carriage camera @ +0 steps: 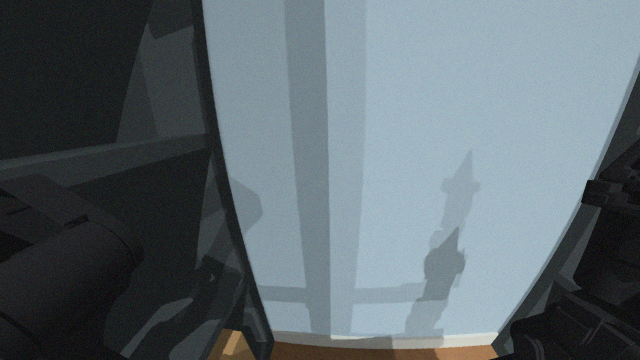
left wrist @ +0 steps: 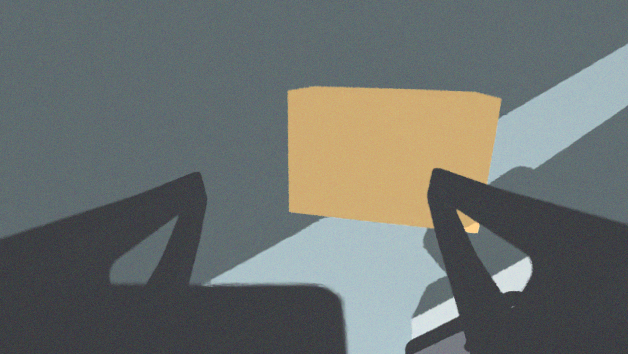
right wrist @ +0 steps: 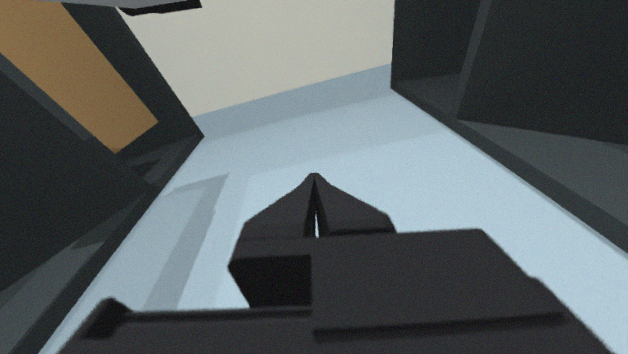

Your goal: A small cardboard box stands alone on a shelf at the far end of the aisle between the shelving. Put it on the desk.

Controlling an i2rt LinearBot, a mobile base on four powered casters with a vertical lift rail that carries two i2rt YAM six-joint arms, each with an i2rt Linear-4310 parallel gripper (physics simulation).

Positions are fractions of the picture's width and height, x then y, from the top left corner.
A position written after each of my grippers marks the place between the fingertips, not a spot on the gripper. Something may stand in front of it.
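In the right wrist view my left gripper is out of frame, and a small cardboard box is out of frame in the right wrist view too. The box is also out of frame in the carriage camera view. You'd find my left gripper in the left wrist view (0.51,0.52), though, and the box is there as well, in the left wrist view (0.59,0.44).
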